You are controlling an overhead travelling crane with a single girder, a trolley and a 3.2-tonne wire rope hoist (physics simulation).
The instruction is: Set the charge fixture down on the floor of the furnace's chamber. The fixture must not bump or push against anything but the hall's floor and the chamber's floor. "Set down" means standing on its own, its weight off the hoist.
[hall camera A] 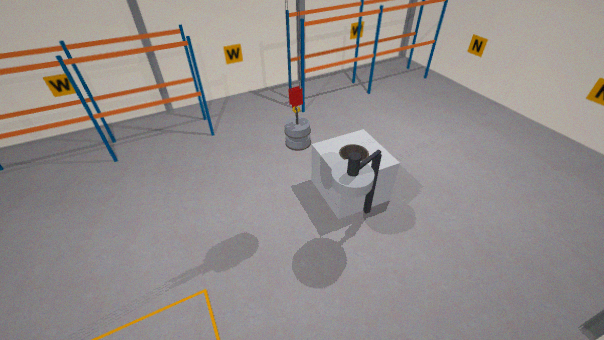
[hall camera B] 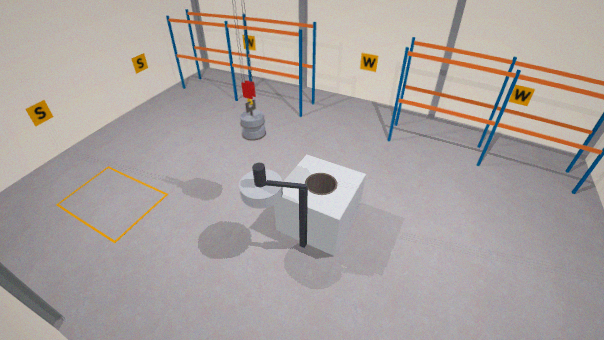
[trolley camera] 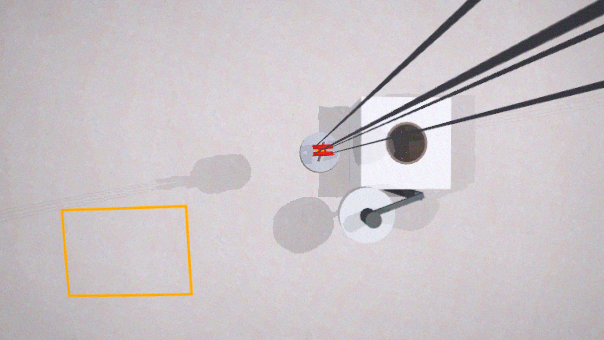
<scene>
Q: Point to a charge fixture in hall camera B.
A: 252, 121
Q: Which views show the charge fixture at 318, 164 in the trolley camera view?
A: Hall camera A, hall camera B and the trolley camera view: all of them.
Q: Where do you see a charge fixture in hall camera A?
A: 297, 129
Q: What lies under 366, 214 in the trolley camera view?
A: A furnace.
</scene>
